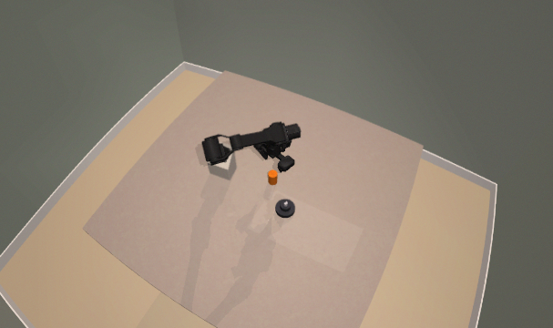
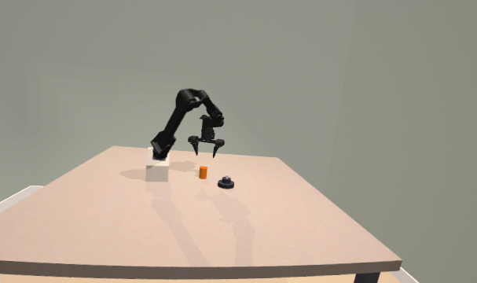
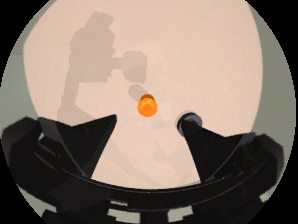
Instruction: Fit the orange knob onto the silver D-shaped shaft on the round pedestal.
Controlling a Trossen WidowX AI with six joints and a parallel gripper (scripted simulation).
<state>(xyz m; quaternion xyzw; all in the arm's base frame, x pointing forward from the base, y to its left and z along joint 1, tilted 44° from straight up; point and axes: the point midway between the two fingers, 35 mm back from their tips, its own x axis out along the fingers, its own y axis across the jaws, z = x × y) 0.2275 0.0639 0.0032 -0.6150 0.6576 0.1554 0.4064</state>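
My gripper tip is now 8 cm above the orange knob. From my gripper tip the other things lie so: round pedestal (11 cm to the right, 11 cm ahead, 9 cm below).
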